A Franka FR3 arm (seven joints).
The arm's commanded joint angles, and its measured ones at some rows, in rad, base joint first. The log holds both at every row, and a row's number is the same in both.
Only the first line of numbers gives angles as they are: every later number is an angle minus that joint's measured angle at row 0.
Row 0, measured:
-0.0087, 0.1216, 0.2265, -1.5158, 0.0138, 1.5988, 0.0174
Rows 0 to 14, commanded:
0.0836, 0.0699, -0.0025, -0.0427, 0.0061, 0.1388, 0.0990
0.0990, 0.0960, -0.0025, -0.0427, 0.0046, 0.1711, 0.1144
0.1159, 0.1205, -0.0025, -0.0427, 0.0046, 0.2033, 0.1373
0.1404, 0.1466, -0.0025, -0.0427, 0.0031, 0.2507, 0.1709
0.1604, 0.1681, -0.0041, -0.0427, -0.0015, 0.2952, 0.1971
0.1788, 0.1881, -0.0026, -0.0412, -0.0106, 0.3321, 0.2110
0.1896, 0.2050, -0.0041, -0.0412, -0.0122, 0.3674, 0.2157
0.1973, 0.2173, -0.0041, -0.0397, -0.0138, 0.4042, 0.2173
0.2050, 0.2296, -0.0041, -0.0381, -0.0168, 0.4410, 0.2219
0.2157, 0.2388, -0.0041, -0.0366, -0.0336, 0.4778, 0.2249
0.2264, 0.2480, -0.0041, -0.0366, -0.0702, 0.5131, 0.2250
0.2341, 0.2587, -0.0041, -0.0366, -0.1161, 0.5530, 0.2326
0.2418, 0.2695, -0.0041, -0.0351, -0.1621, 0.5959, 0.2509
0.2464, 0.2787, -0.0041, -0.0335, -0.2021, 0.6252, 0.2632
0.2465, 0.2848, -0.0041, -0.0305, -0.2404, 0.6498, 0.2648
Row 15, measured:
0.2327, 0.2568, -0.0010, -0.0441, -0.1322, 0.5707, 0.2258
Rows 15 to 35, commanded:
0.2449, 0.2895, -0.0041, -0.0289, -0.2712, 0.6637, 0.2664
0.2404, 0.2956, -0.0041, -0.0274, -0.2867, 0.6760, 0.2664
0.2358, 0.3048, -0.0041, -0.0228, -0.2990, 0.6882, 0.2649
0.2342, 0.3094, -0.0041, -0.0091, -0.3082, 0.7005, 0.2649
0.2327, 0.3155, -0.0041, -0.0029, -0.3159, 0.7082, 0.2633
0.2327, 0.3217, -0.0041, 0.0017, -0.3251, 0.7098, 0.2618
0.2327, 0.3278, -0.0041, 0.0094, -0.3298, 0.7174, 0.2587
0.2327, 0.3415, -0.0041, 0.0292, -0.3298, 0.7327, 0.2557
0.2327, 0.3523, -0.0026, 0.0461, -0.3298, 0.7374, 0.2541
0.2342, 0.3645, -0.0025, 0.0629, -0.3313, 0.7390, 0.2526
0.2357, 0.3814, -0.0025, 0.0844, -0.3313, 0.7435, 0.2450
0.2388, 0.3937, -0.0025, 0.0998, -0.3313, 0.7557, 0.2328
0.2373, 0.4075, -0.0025, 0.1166, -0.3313, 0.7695, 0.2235
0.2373, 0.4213, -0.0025, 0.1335, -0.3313, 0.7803, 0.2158
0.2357, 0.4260, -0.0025, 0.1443, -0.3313, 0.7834, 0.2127
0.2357, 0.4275, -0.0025, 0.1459, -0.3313, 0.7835, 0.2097
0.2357, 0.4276, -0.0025, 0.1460, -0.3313, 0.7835, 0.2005
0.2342, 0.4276, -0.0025, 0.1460, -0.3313, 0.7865, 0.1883
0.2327, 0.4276, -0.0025, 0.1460, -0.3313, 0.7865, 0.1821
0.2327, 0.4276, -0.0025, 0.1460, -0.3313, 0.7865, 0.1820
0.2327, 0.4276, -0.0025, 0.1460, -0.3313, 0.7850, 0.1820
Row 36, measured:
0.2402, 0.4082, -0.0106, 0.1205, -0.3117, 0.7739, 0.2020
